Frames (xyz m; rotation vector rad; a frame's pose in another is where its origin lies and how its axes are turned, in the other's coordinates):
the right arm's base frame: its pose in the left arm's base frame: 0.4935 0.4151 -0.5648 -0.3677 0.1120 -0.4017
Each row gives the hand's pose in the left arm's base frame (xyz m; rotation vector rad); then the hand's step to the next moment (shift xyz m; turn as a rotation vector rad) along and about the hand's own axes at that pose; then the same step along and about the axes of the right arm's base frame.
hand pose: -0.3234 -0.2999 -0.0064 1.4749 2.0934 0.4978
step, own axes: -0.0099 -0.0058 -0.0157 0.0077 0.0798 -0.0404
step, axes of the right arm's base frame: -0.0062 -0.0178 0.0047 0.0139 0.0130 0.0877
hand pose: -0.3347 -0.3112 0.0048 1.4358 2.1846 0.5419
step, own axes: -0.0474 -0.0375 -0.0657 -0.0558 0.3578 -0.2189
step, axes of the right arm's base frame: -0.0216 -0.0862 0.0082 0.1036 -0.0290 0.4092
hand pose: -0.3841 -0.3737 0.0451 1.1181 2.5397 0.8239
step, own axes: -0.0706 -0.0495 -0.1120 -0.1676 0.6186 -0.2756
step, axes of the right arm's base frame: 0.0199 -0.1395 0.0113 0.2712 0.0042 0.6428
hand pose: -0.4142 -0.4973 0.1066 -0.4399 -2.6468 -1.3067
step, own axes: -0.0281 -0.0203 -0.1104 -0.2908 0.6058 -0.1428
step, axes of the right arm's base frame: 0.0598 -0.0985 0.0105 0.3468 0.1537 0.5727
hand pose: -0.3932 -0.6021 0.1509 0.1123 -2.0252 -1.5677
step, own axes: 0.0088 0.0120 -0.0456 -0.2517 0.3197 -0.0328
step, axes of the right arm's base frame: 0.0313 -0.0349 0.0100 0.2104 0.1845 0.2972
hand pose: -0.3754 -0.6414 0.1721 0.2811 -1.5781 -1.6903
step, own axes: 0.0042 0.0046 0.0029 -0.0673 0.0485 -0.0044
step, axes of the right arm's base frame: -0.0027 -0.0036 0.0052 0.0417 0.0554 0.0458
